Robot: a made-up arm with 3 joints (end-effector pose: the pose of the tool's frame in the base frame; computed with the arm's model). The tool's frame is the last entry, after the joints. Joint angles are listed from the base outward.
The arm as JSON. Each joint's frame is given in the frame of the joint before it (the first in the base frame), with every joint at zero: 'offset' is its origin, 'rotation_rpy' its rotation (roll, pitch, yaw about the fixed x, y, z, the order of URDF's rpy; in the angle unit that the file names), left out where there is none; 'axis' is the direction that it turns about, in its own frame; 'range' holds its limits. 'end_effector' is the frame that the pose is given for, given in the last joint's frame.
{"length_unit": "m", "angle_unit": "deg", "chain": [
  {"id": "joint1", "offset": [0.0, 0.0, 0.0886], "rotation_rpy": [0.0, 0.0, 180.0], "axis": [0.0, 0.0, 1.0], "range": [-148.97, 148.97]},
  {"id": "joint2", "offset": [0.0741, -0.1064, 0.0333], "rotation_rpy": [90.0, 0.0, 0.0], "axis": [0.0, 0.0, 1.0], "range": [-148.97, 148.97]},
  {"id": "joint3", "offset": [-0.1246, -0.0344, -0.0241], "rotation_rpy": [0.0, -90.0, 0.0], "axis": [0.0, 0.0, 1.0], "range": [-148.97, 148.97]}
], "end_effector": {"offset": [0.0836, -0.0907, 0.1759], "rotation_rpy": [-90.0, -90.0, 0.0]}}
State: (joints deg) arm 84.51 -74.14 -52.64
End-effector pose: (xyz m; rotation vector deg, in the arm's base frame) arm -0.0455 0.1631 0.3684 12.90 -81.12 36.00
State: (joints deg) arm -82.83 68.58 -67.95
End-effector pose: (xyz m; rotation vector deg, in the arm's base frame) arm 0.0169 0.1031 -0.2111 -4.71 82.99 -27.48
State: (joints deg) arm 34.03 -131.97 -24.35
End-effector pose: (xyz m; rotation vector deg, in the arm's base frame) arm -0.2024 0.0094 0.4466 25.54 -125.26 -9.66
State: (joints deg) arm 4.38 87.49 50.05
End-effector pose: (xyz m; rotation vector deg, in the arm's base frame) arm -0.1049 0.1981 -0.1796 36.41 82.51 -34.58
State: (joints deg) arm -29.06 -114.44 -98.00
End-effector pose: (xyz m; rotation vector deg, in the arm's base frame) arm -0.0995 0.0334 0.4387 -86.23 -69.67 -113.59
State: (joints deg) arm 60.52 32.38 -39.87
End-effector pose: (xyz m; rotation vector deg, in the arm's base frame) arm -0.0300 0.1264 -0.1721 -52.31 7.74 67.71
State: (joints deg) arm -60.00 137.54 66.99
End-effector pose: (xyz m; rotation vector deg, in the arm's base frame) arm 0.0264 0.3512 -0.0862 100.84 102.91 -107.07
